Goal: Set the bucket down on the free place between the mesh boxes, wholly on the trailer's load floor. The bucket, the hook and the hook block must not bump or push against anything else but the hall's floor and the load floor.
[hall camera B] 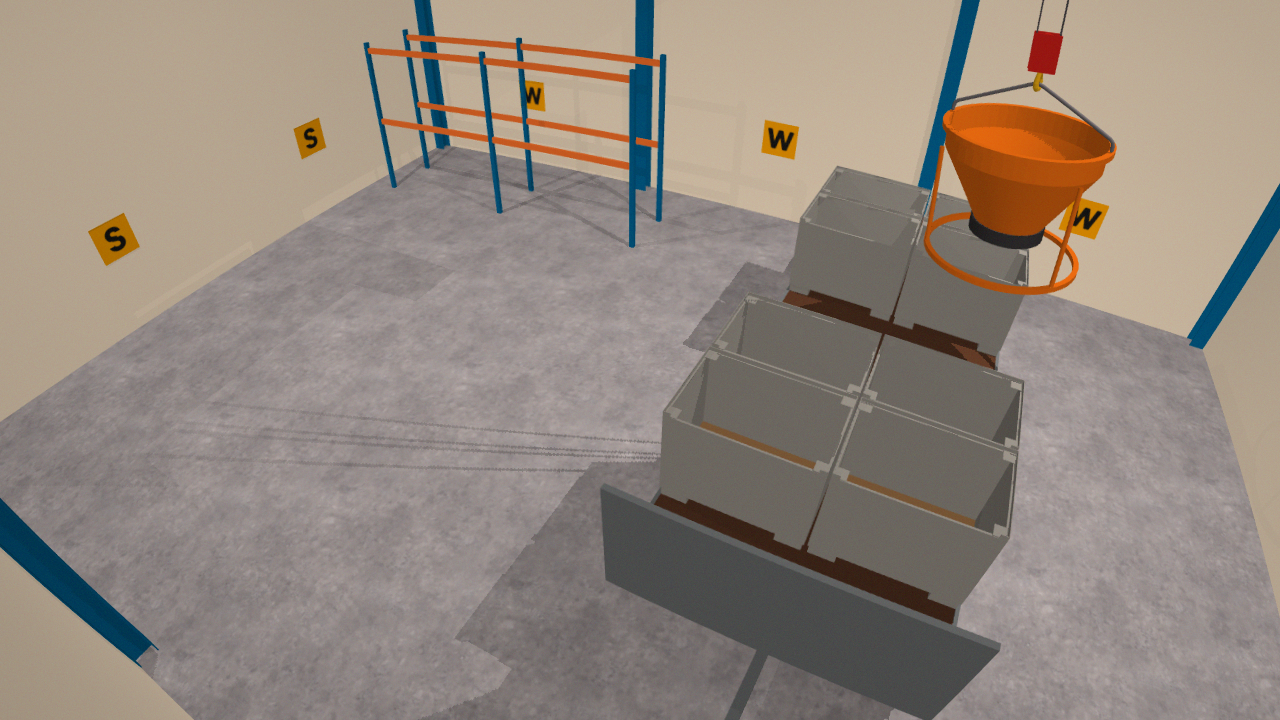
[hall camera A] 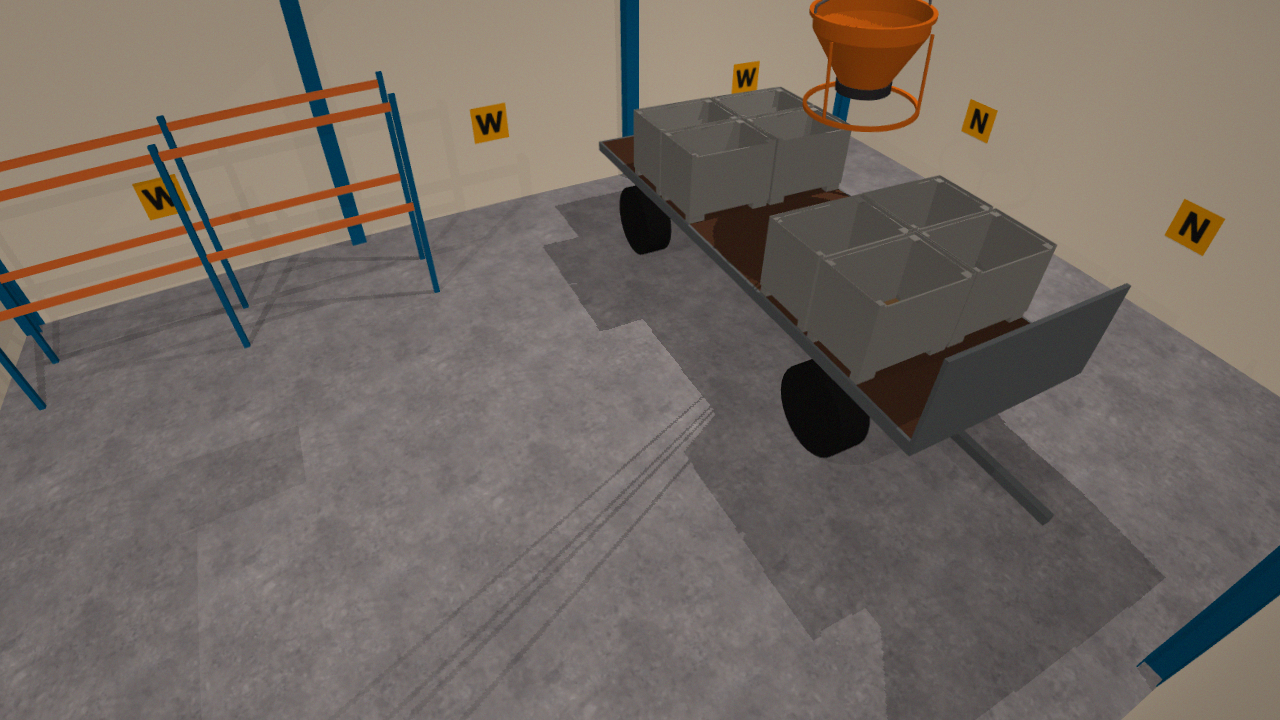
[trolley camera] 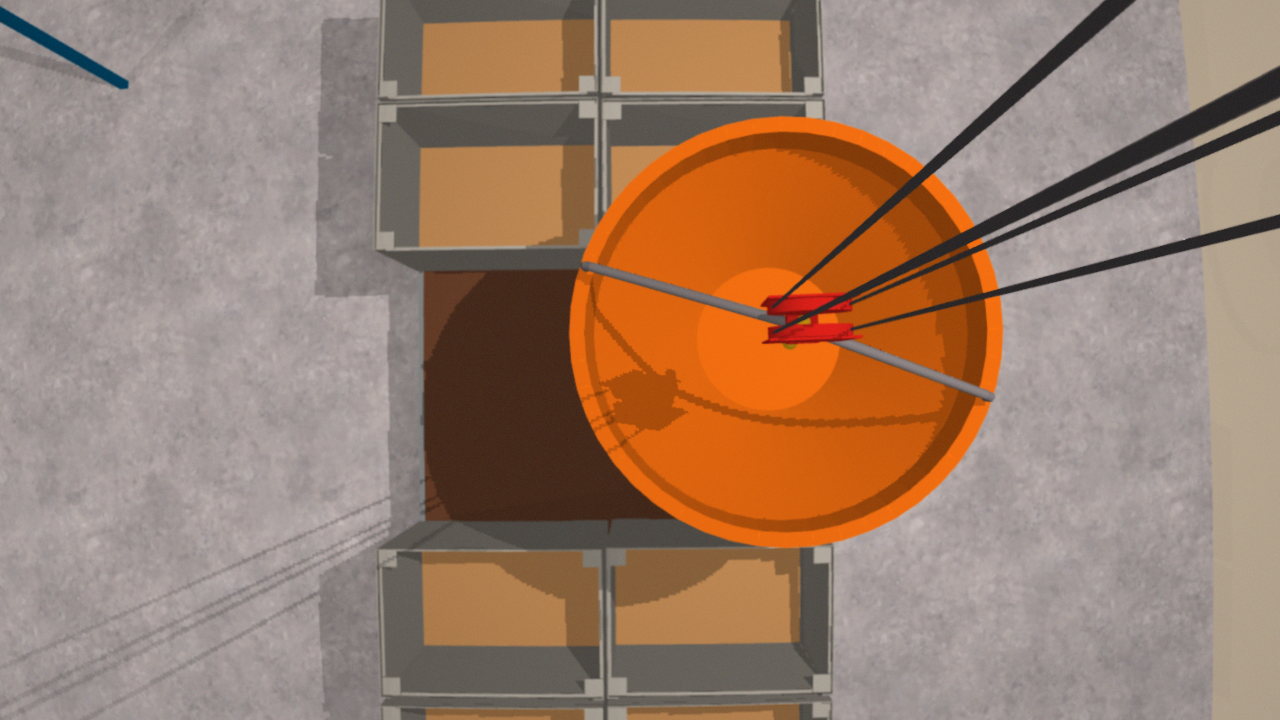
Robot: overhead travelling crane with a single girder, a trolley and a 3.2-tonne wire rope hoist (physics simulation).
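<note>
The orange bucket [hall camera A: 872, 53] [hall camera B: 1020, 170] [trolley camera: 760, 376] hangs upright in the air above the trailer's boxes. My hook [hall camera B: 1037, 83] holds its grey bail, below the red hook block [hall camera B: 1044, 52] [trolley camera: 810, 319]. The brown load floor [hall camera A: 738, 240] [hall camera B: 926, 336] [trolley camera: 510, 394] shows between two groups of grey mesh boxes [hall camera A: 729, 174] [hall camera B: 845, 259] [trolley camera: 501, 174]. In the trolley camera view the bucket covers the right part of the gap and reaches past the trailer's right side; it also overlaps an upper box and the lower boxes' edge. Its shadow lies in the gap.
The trailer's grey headboard [hall camera A: 1020, 371] [hall camera B: 778, 591] stands at one end, with the drawbar [hall camera A: 1002, 479] [hall camera B: 747, 685] beyond it. A blue and orange rack [hall camera A: 198, 246] [hall camera B: 490, 134] stands near the W wall. Blue columns [hall camera A: 630, 71] [hall camera B: 959, 53] stand along the walls.
</note>
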